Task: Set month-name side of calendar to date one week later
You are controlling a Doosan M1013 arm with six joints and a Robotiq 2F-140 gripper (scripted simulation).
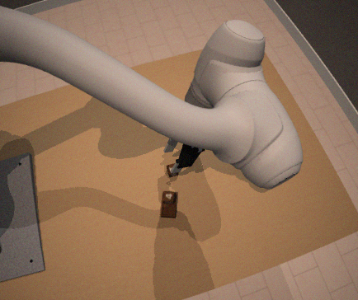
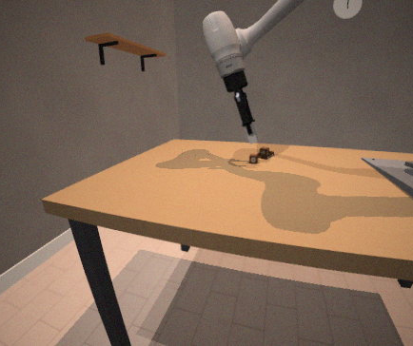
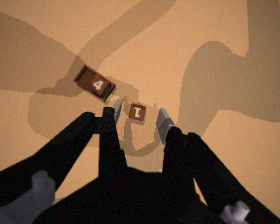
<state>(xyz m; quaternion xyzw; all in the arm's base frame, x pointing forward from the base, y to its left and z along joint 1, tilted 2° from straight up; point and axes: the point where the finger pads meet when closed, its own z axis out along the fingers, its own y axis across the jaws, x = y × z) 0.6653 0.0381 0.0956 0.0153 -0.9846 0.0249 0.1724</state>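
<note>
My gripper is now 90 mm above the cube and 10 mm past it. From my hand the other things lie so: tray: 100 mm to the right, 100 mm below, 50 mm behind.
</note>
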